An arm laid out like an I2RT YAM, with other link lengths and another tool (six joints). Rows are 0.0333 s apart.
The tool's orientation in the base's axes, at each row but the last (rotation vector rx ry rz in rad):
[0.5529, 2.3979, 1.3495]
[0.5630, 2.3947, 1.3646]
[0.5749, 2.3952, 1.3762]
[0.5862, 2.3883, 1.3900]
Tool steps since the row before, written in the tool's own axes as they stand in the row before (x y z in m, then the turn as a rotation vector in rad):
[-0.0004, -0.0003, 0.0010, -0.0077, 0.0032, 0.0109]
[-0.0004, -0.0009, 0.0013, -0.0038, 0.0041, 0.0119]
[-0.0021, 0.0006, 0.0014, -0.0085, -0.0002, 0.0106]
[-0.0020, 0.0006, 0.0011, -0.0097, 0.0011, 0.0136]
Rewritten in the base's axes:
[0.0008, 0.0004, -0.0007, 0.0123, 0.0058, -0.0019]
[0.0008, 0.0003, -0.0014, 0.0095, 0.0088, -0.0019]
[0.0026, 0.0003, 0.0000, 0.0122, 0.0036, -0.0047]
[0.0024, 0.0001, 0.0001, 0.0149, 0.0058, -0.0049]

